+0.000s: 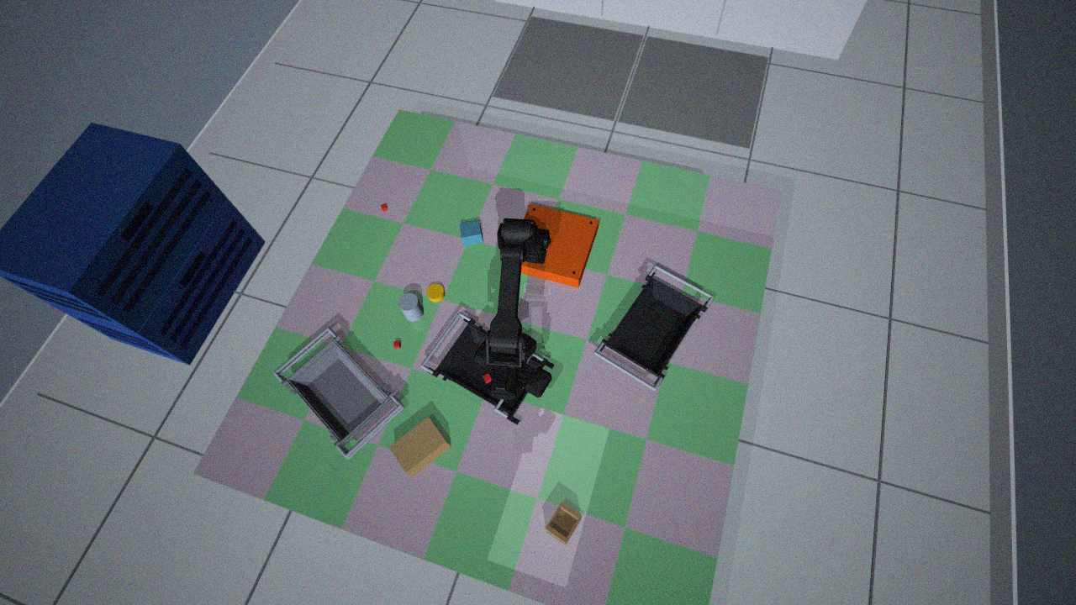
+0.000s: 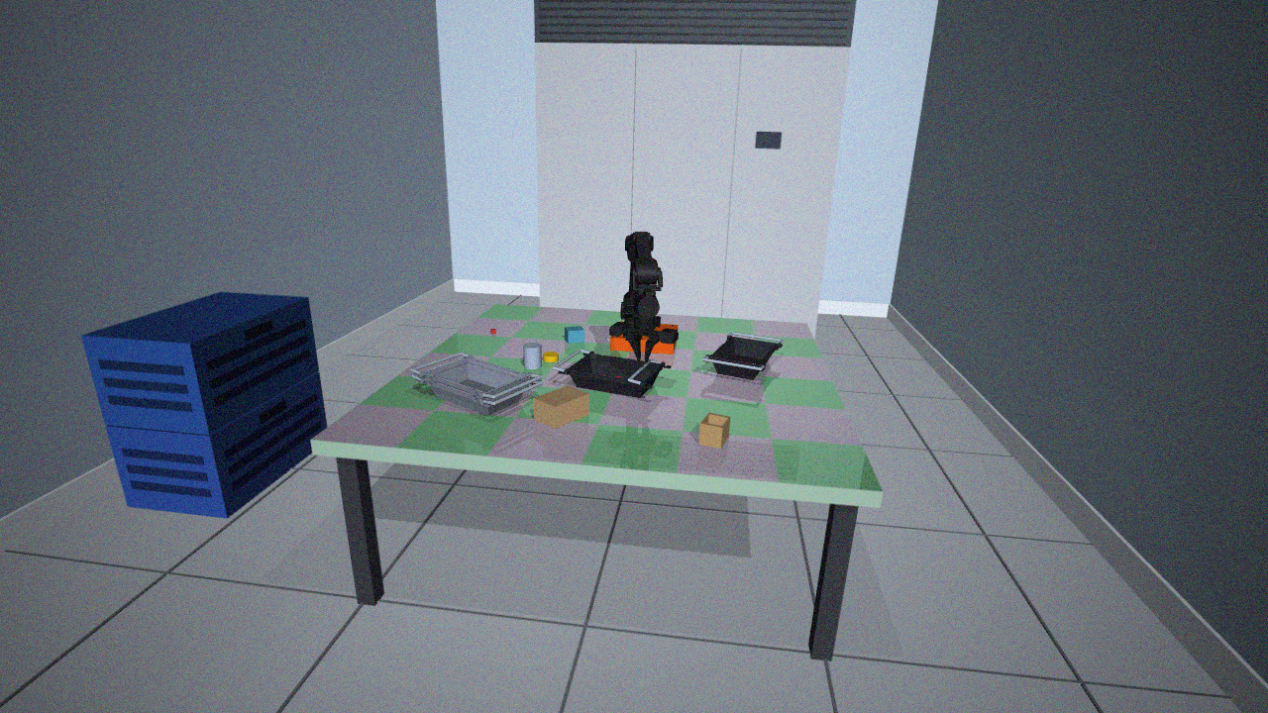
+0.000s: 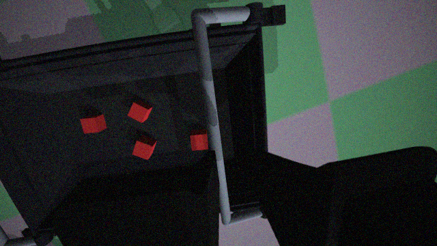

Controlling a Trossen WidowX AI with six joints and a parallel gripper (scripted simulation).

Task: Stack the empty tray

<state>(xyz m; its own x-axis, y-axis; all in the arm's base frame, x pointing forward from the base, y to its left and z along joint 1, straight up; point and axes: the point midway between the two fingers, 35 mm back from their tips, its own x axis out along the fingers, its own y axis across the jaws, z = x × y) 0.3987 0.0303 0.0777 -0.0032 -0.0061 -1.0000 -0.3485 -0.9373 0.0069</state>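
Right now my gripper tip is 33 cm to the right of the black tray, 22 cm past it and 4 cm above it. The rest, counted from my gripper tip: grey cylinder (34 cm to the right, 18 cm behind, 5 cm below); then red block (36 cm to the right, 8 cm below, 7 cm behind); then small box (31 cm ahead, 17 cm to the left, 7 cm below).
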